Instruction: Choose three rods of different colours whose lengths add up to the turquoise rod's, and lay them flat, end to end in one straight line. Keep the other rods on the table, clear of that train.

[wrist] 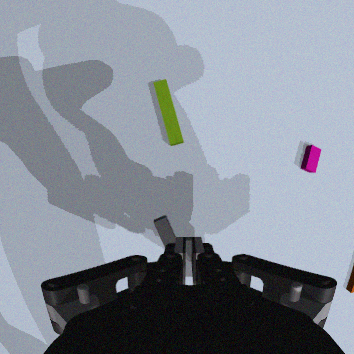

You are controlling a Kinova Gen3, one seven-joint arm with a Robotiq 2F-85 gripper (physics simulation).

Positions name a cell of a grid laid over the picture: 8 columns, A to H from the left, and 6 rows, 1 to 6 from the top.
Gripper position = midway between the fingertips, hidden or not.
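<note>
A lime green rod (D2) is there for me to see, and so is my gripper (E5).
</note>
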